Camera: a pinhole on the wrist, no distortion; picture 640 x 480 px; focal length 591.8 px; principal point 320.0 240.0 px. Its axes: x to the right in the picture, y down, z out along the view. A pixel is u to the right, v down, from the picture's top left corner.
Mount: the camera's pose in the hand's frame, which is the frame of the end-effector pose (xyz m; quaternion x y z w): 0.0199 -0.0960 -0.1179 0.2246 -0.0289 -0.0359 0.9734
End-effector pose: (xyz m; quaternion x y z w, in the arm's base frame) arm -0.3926 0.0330 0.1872 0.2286 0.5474 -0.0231 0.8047
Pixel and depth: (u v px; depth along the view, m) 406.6 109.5 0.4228
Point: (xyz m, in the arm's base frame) -0.2862 -0.3748 0.0863
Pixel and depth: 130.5 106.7 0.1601
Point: -0.4593 -0.1529 0.1631
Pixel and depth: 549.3 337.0 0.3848
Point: -0.1707 -0.2351 0.0609
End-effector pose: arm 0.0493 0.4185 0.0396 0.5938 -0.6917 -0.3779 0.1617
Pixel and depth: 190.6 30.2 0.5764
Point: 0.2463 0.6645 -0.4977
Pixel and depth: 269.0 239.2 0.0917
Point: 0.1668 0.4003 -0.0346
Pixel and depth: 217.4 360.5 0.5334
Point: -0.0416 0.6491 -0.3643
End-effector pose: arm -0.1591 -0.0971 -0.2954 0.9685 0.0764 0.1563 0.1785
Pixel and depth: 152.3 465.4 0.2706
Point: -0.1805 -0.0589 -0.5056
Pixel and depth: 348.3 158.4 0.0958
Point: -0.1695 0.0570 -0.3129
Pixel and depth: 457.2 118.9 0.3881
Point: -0.0528 0.1721 -0.5779
